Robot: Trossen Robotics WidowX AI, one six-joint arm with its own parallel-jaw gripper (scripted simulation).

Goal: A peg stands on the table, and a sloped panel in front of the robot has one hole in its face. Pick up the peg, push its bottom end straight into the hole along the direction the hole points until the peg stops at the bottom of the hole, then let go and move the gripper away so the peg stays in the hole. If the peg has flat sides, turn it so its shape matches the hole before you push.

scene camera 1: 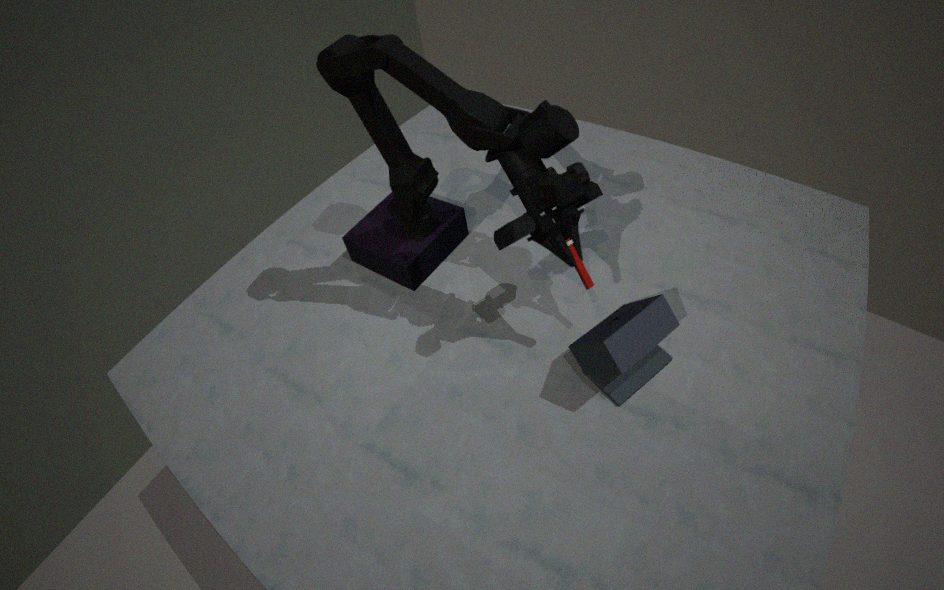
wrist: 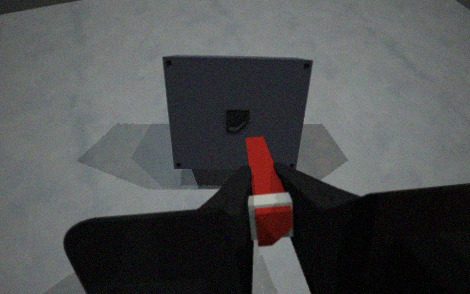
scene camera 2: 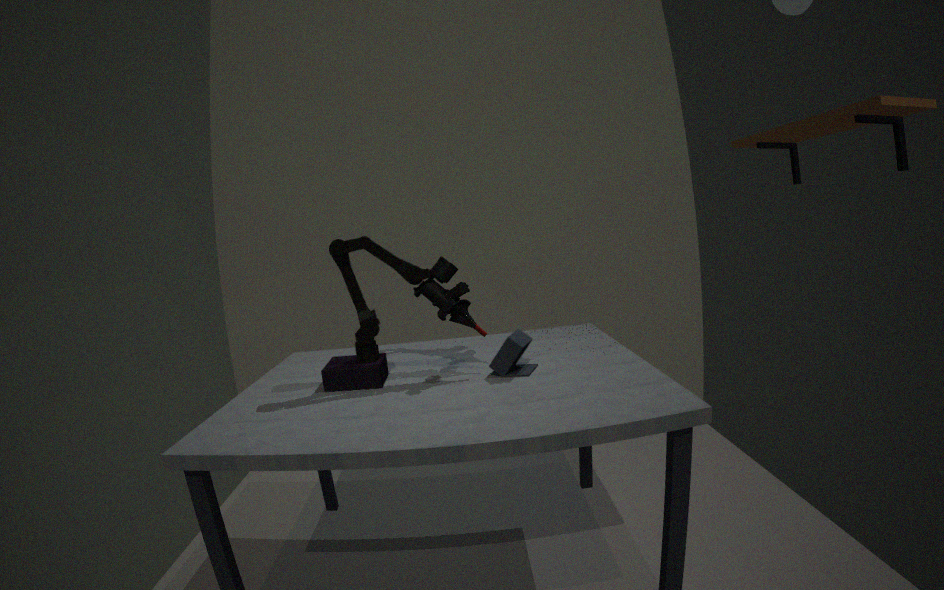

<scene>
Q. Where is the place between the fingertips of my gripper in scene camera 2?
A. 475,326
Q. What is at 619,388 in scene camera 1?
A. A thin flat foot plate.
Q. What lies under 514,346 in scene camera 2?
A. A sloped grey panel.
</scene>
